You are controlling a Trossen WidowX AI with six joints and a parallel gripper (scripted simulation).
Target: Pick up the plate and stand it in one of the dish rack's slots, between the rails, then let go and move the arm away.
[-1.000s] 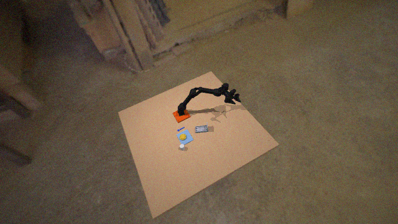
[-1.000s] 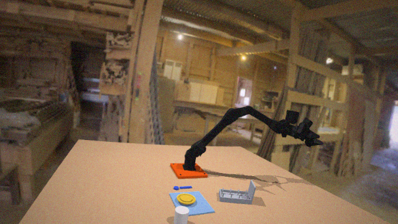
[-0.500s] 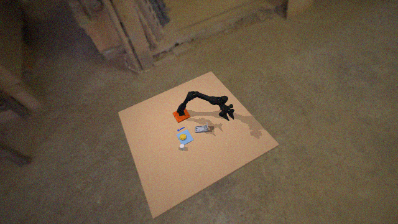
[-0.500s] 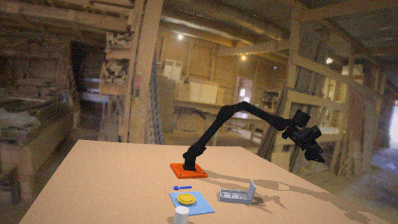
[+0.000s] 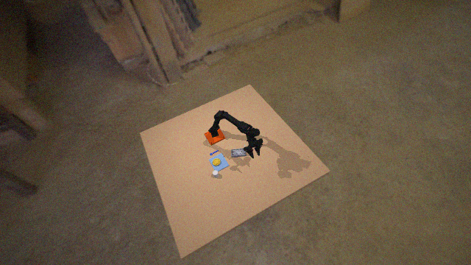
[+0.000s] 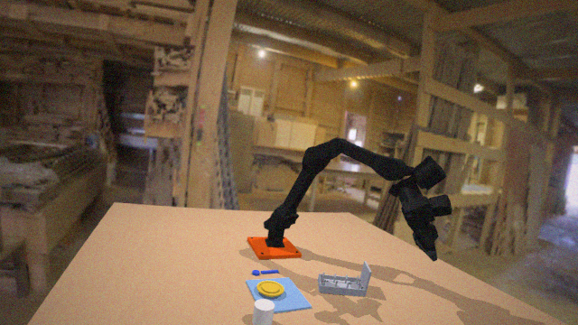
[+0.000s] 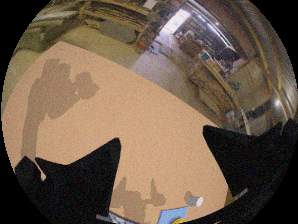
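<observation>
My gripper tip is 31 cm to the left of the yellow plate, 19 cm past it and 19 cm above it. The rest, counted from my gripper tip: grey dish rack: 22 cm behind, 18 cm below, 10 cm to the right; light blue mat: 29 cm to the right, 20 cm below, 19 cm behind; white cup: 34 cm to the right, 18 cm below, 7 cm behind.
</observation>
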